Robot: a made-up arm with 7 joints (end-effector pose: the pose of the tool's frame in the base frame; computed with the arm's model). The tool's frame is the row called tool.
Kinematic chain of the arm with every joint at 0, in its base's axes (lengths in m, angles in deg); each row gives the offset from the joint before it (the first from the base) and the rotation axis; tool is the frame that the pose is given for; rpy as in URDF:
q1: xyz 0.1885 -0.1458 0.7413 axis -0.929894 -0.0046 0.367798
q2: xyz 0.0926 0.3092 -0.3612 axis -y
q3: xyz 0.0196 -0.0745 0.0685 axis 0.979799 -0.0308 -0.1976
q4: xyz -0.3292 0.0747 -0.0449 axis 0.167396 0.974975 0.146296
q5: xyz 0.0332 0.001 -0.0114 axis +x
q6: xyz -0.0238 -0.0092 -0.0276 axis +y
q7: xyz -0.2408 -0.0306 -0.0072 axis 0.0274 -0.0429 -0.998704
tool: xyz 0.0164 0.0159 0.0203 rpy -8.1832 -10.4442 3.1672
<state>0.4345 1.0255 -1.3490 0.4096 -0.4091 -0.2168 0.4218</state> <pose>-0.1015 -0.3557 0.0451 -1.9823 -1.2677 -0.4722</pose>
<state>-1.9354 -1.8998 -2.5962 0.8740 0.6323 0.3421 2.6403</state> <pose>0.6324 -0.3885 0.8229 -0.7707 -0.2760 -1.1511</pose>
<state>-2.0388 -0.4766 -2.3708 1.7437 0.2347 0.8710 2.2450</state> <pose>0.3870 -0.1549 0.9979 -2.5914 1.1352 -0.2826</pose>
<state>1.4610 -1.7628 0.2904 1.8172 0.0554 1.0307 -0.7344</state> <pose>0.3420 -0.2835 0.3851 1.9295 1.5189 -1.9348</pose>
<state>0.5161 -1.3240 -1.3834 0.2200 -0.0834 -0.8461 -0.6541</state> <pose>0.2454 -0.1298 0.8656 -0.5932 1.1315 2.0766</pose>
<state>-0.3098 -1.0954 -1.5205 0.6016 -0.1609 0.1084 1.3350</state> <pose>0.2475 0.0210 0.9360 -1.8264 0.1735 0.2060</pose>
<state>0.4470 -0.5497 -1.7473 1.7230 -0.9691 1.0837 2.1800</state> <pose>0.0680 -0.0678 0.3689 1.5662 0.5385 -0.6804</pose>
